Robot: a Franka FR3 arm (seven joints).
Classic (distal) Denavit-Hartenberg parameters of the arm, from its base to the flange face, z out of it. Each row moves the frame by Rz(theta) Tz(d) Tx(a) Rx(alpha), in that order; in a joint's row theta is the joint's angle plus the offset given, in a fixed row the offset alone. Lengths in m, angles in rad.
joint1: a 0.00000, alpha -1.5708, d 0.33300, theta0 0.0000
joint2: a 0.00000, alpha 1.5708, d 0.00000, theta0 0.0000
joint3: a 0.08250, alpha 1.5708, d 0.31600, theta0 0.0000
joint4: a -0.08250, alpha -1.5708, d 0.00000, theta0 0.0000
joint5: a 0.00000, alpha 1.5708, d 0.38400, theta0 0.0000
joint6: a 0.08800, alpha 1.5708, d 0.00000, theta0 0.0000
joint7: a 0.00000, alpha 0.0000, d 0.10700, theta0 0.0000
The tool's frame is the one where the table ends.
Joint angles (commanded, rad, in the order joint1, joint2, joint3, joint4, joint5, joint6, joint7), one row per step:
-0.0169 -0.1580 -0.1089 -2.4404 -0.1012 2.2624 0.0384
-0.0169 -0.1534 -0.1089 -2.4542 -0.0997 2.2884 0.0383
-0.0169 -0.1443 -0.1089 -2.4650 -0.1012 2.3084 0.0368
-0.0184 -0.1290 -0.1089 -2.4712 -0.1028 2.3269 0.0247
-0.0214 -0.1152 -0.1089 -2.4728 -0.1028 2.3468 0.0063
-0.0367 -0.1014 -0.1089 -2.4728 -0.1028 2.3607 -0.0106
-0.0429 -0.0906 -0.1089 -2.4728 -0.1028 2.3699 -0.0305
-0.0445 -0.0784 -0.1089 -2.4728 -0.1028 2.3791 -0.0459
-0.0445 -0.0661 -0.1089 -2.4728 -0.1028 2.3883 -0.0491
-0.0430 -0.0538 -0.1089 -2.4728 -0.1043 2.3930 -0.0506
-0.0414 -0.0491 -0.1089 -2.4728 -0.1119 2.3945 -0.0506
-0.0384 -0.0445 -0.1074 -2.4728 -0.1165 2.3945 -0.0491
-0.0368 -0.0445 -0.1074 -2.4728 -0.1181 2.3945 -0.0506
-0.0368 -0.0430 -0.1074 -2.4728 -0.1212 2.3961 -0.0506
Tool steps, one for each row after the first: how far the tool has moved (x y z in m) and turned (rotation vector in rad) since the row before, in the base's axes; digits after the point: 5 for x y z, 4 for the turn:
-0.00116 0.00061 -0.00580 0.0014 -0.0077 0.0009
-0.00094 0.00043 -0.00703 -0.0007 0.0001 0.0038
0.00016 -0.00045 -0.00802 -0.0009 0.0038 0.0129
0.00153 -0.00132 -0.00528 -0.0003 -0.0034 0.0166
0.00050 -0.00703 -0.00515 -0.0002 0.0009 0.0024
0.00050 -0.00287 -0.00419 0.0001 0.0028 0.0142
0.00076 -0.00076 -0.00485 0.0001 0.0040 0.0143
0.00081 -0.00002 -0.00491 -0.0001 0.0033 0.0038
0.00037 0.00068 -0.00530 -0.0008 0.0078 0.0044
0.00016 0.00068 -0.00205 -0.0049 0.0039 0.0074
0.00019 0.00204 -0.00213 -0.0029 0.0049 0.0065
0.00011 0.00073 0.00000 -0.0010 0.0002 0.0043
0.00013 -0.00002 -0.00056 -0.0020 0.0002 0.0025

